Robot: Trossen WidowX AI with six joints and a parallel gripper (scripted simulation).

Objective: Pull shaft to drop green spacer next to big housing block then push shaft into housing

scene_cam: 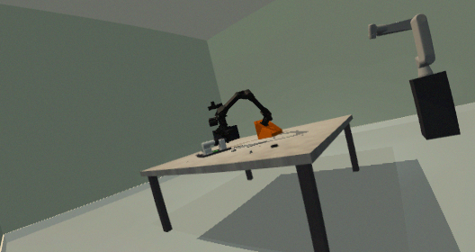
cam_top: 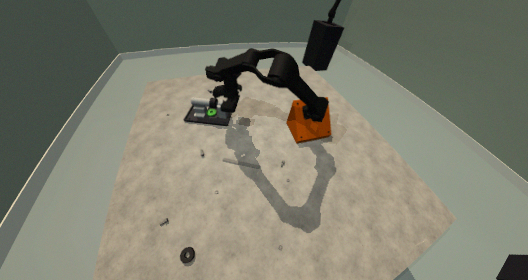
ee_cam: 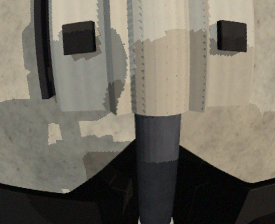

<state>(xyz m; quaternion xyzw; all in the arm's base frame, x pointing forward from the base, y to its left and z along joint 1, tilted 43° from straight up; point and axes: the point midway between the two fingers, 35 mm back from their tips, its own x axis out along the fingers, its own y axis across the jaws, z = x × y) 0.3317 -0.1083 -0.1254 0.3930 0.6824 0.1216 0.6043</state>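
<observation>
Now: the dark grey shaft 70 mm ahead of my gripper tip, 30 mm to the right of it and 30 mm above it. Also, from my gripper tip: green spacer: 120 mm ahead, 50 mm to the right, 30 mm below.
</observation>
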